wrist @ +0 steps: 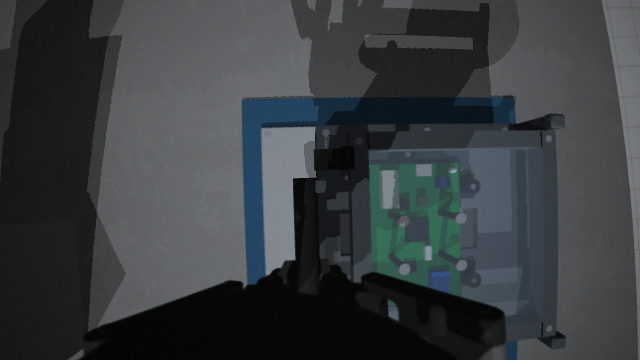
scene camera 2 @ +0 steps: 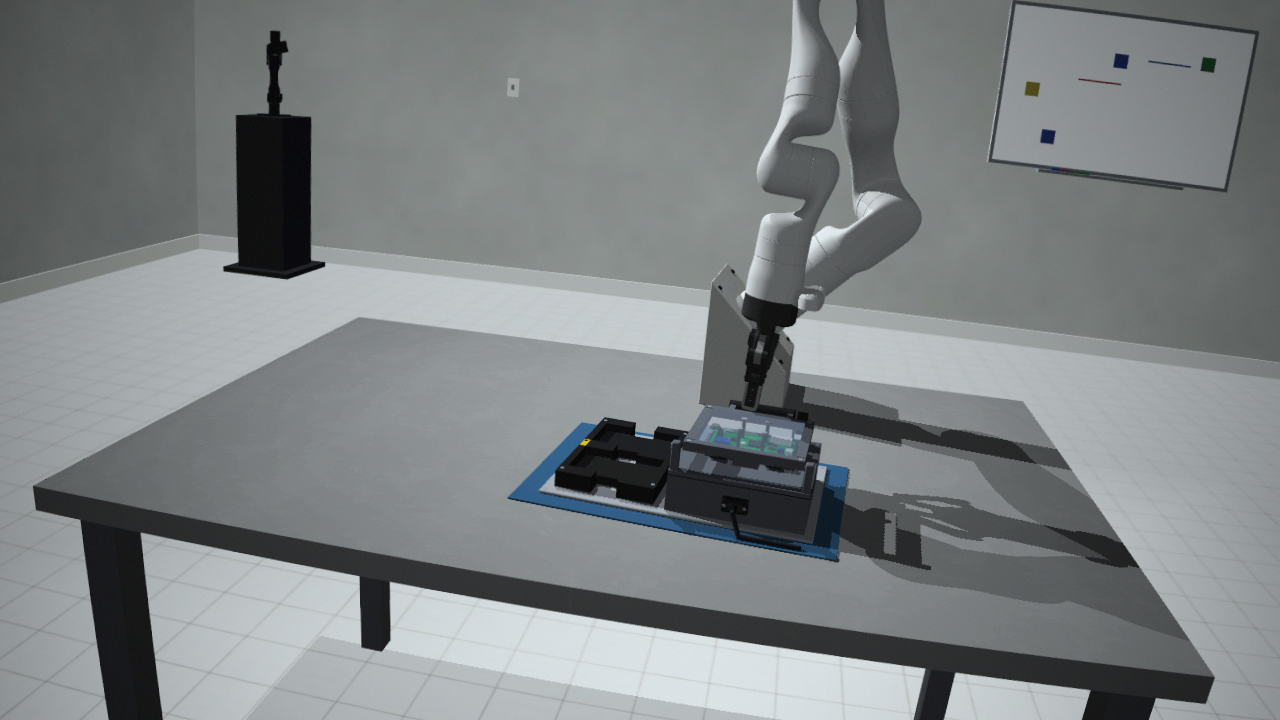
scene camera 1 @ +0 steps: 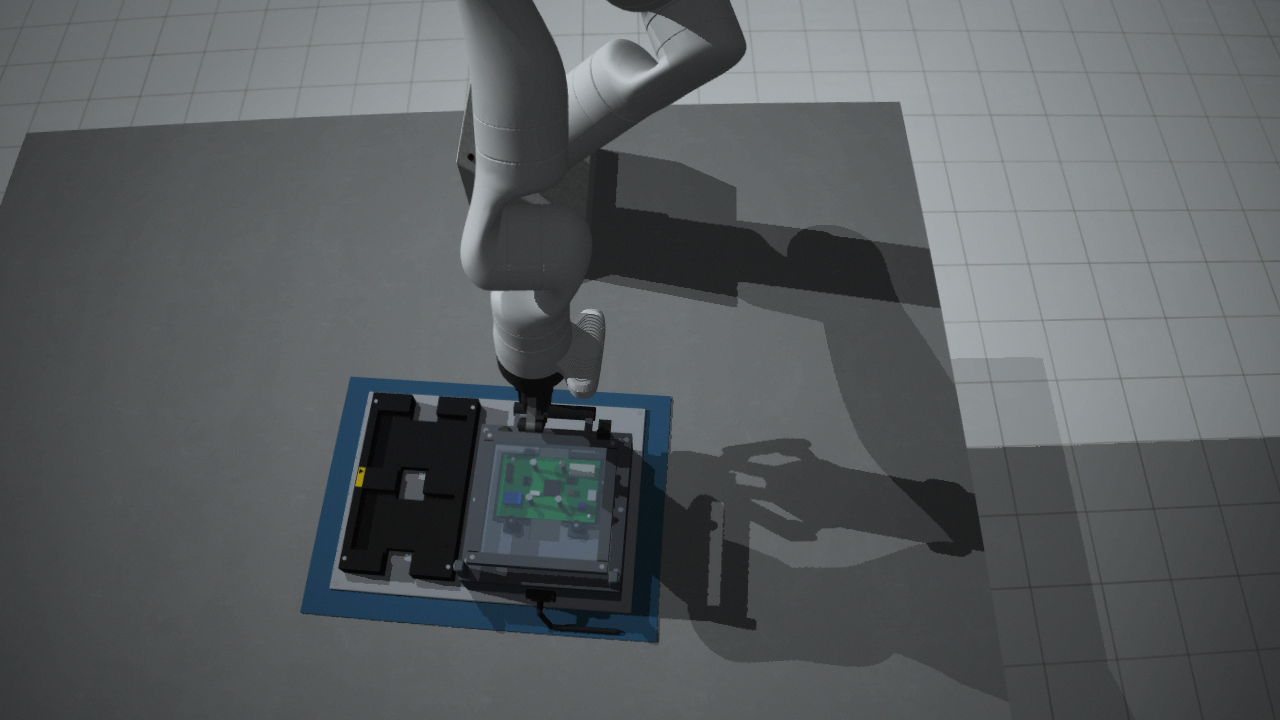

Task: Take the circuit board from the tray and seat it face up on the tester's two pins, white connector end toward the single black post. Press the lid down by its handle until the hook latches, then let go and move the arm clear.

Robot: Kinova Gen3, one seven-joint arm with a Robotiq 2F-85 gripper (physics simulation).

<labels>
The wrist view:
gripper: 307, 274
clear lid: 474, 214
black post: 324, 159
</labels>
